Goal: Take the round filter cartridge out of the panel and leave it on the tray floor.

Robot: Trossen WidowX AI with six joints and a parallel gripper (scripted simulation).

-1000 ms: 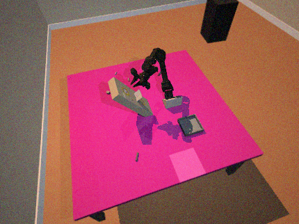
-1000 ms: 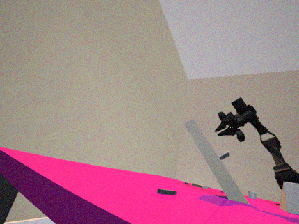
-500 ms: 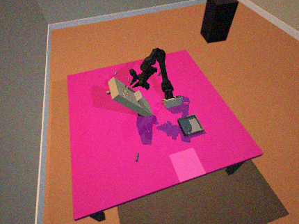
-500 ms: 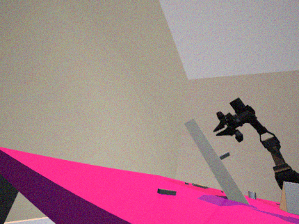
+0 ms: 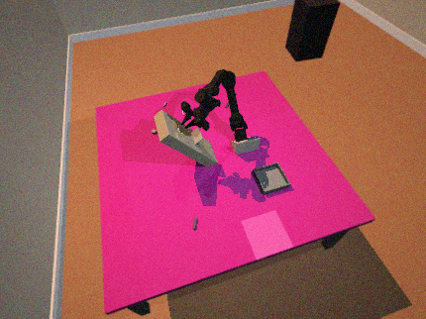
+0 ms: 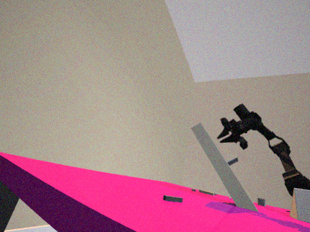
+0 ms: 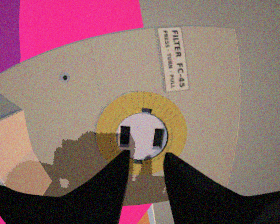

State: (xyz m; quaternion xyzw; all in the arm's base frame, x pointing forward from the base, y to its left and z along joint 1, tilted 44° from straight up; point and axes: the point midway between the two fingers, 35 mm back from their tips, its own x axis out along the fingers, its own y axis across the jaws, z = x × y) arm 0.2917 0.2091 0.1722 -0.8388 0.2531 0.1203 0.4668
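My gripper tip is 40 mm short of the grey round filter cartridge and 30 mm above it. Round my gripper tip: small dark stick: 30 mm ahead, 400 mm to the left, 270 mm below; then dark tray: 420 mm behind, 240 mm to the left, 270 mm below; then tan service panel: 10 mm behind, 100 mm below.
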